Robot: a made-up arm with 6 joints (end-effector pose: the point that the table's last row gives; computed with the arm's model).
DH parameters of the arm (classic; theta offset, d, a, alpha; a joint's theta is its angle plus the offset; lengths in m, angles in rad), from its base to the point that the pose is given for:
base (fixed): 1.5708 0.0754 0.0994 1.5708
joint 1: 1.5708 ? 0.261 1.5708
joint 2: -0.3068 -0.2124 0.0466 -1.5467
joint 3: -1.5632 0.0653 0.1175 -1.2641
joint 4: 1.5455 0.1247 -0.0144 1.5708
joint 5: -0.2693 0 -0.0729 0
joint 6: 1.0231 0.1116 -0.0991 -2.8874
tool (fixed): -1.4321 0.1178 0 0
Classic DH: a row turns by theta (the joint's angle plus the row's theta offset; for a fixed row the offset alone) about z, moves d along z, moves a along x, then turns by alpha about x.
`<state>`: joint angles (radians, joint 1 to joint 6).
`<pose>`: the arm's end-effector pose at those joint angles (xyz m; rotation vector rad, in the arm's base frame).
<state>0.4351 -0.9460 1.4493 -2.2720 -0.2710 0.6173</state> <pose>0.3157 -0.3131 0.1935 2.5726 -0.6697 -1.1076</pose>
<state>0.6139 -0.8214 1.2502 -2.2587 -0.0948 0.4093</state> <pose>0.3047 -0.3225 0.1306 2.4763 -0.7509 -1.4134</pose>
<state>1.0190 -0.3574 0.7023 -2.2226 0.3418 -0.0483</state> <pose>0.3047 -0.3220 0.0190 1.9067 -0.5797 -1.9933</pose>
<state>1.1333 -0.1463 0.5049 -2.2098 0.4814 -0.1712</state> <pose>0.3200 -0.3180 -0.0064 1.6801 -0.4397 -2.0263</pose>
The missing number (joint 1, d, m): 0.3804
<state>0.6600 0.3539 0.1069 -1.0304 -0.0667 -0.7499</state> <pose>0.5941 -0.3808 0.2621 0.9871 -1.1640 0.1443</pose>
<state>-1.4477 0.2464 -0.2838 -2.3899 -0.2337 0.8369</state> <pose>0.3645 0.4670 0.2758 -0.7501 -2.0711 0.1639</pose>
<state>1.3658 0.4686 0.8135 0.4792 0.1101 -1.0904</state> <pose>0.6944 -0.4149 0.0086 -1.6879 1.8592 0.1722</pose>
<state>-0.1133 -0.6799 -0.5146 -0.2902 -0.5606 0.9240</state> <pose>0.4462 0.0399 0.5596 0.6356 -1.0162 0.7416</pose>
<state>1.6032 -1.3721 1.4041 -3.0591 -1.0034 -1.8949</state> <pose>0.1562 -0.3145 -0.3602 0.3695 -1.1919 -0.5074</pose>
